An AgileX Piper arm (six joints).
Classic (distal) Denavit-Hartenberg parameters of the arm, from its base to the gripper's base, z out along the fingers. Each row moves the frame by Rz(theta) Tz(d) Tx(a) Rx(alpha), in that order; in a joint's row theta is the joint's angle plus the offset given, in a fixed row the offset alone. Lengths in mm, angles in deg.
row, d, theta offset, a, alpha
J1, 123, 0, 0, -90
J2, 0, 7.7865, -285.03, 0
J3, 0, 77.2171, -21.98, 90
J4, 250.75, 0, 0, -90
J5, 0, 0, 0, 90
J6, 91, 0, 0, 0
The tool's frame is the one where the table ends.
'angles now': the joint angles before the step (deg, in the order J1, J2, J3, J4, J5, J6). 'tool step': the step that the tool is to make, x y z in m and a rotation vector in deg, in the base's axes. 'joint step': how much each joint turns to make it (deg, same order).
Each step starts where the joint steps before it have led.
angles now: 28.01 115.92 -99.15 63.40 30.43 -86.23
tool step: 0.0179 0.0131 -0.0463 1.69 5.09 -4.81
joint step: 0.90 6.39 -0.57 5.47 -5.01 -0.26
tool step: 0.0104 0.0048 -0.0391 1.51 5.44 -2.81
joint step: 0.01 4.86 -0.13 5.21 -1.45 -0.59
